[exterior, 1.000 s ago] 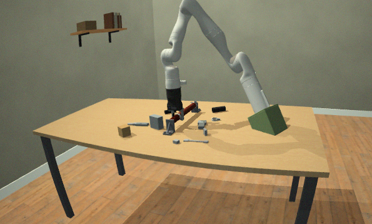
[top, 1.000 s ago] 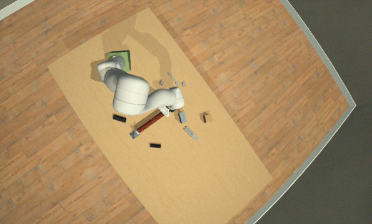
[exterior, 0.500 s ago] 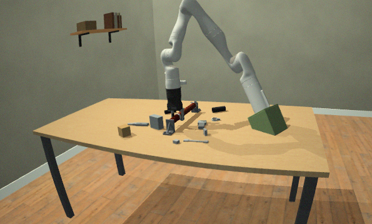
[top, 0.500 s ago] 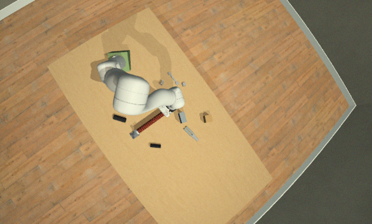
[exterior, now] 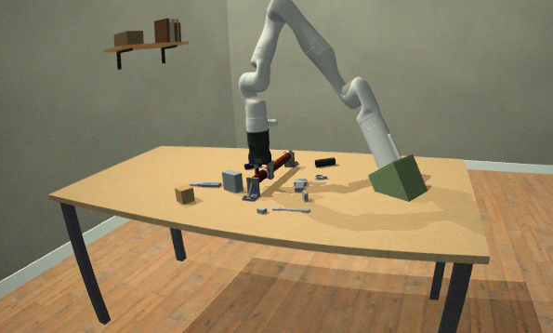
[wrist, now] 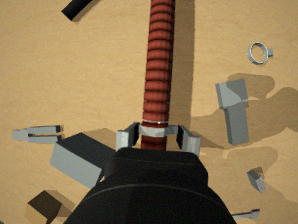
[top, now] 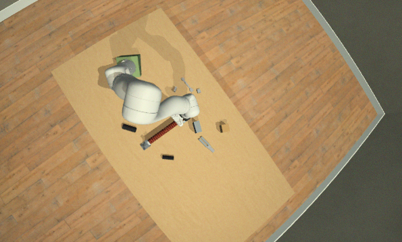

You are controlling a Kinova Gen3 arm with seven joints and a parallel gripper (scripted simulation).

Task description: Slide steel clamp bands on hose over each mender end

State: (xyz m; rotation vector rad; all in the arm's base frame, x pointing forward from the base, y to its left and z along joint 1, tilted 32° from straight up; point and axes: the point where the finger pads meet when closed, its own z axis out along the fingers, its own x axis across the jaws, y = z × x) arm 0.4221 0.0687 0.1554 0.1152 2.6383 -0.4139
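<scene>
The grey block is 11 cm ahead of my hand, 3 cm to the left of it and 2 cm below it. From my hand the other things lie so: wrench: 14 cm behind, 20 cm to the left, 5 cm below; then wooden cube: 25 cm ahead, 16 cm to the left, 3 cm below.
</scene>
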